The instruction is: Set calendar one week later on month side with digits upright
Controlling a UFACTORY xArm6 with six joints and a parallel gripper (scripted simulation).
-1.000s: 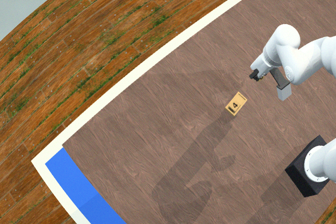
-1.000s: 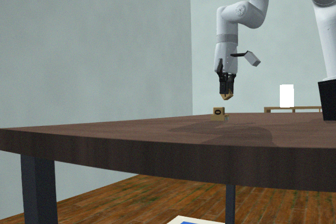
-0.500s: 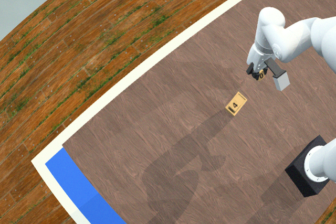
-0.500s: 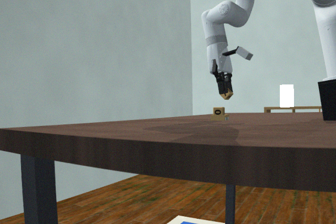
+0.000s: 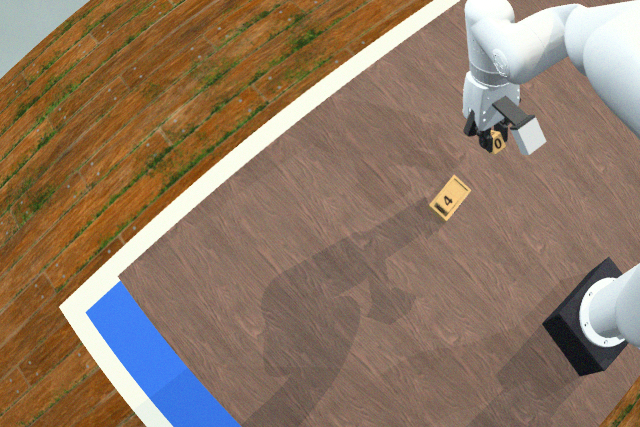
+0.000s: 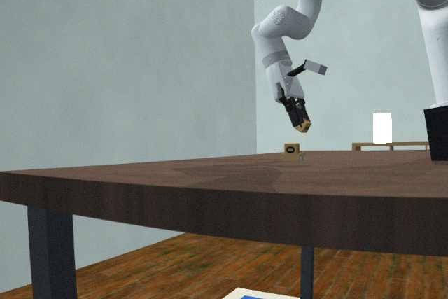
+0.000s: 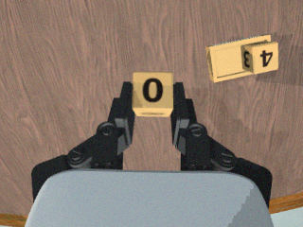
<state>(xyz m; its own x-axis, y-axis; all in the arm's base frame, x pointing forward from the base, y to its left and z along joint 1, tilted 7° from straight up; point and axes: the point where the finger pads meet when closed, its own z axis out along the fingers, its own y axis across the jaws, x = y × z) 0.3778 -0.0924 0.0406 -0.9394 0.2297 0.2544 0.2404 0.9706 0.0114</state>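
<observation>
My gripper is now 10 mm past the wooden cube and 20 mm above it. Round my hand: tray (10 mm behind, 110 mm to the left, 100 mm below).
</observation>
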